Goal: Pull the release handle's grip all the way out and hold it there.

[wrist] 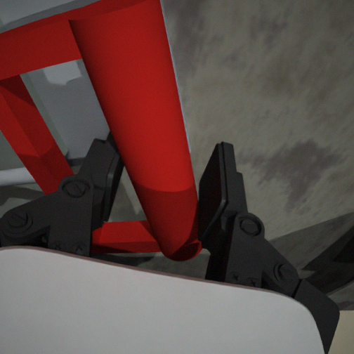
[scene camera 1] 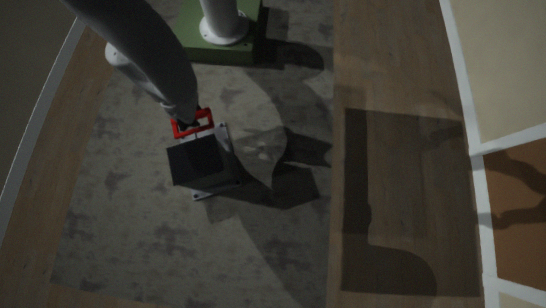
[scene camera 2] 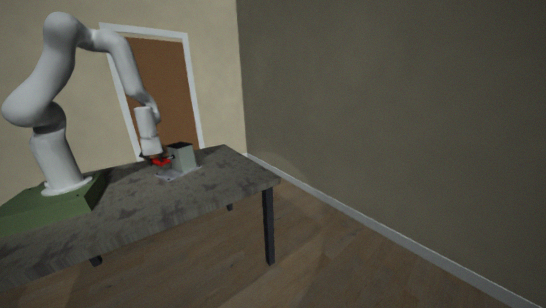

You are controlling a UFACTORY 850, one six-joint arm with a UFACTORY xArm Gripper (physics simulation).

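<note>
The release handle's red rectangular grip (scene camera 1: 210, 119) (scene camera 2: 160, 162) (wrist: 142, 125) stands out from the side of a grey box housing (scene camera 1: 196, 159) (scene camera 2: 184, 159). A short stretch of pale rod (wrist: 15, 176) shows between grip and housing, with a gap between them. The housing stands on a light mounting plate (scene camera 1: 202, 193) (scene camera 2: 168, 175) with bolts at its corners. My gripper (scene camera 1: 188, 125) (wrist: 168, 152) is shut on the grip's outer bar, one black finger inside the red frame and the other outside it. In scene camera 1 the arm partly hides the fingers.
The arm's round foot stands on a green base block (scene camera 1: 220, 54) (scene camera 2: 95, 197) at one end of the mottled grey table (scene camera 1: 120, 220) (scene camera 2: 200, 195). The housing stands near the table's far end in scene camera 2. A brown door (scene camera 2: 165, 90) is in the wall behind.
</note>
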